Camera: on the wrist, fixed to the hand. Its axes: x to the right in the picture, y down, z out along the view.
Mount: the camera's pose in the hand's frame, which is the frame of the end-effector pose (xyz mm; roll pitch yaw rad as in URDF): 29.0 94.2 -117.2 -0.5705 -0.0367 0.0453
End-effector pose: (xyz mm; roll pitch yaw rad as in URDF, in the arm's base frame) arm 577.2 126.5 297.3 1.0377 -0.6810 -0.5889
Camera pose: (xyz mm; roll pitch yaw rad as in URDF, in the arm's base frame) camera 667.3 245.3 332.3 0.4756 -0.7386 -0.6005
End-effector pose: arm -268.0 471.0 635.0 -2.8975 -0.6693 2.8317
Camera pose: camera -199.4 574.8 724.3 2.8420 -0.6223 2.7886
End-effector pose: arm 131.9 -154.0 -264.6 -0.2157 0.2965 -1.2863
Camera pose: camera 192.9 -124.1 -401.8 -0.7703 0.2699 -1.2323
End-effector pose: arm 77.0 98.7 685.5 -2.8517 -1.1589 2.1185
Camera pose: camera 217.4 106.3 746.3 2.9289 -1.1097 2.0445
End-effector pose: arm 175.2 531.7 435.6 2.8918 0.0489 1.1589
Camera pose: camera 246.6 539.4 570.9 2.3189 0.0732 1.1058
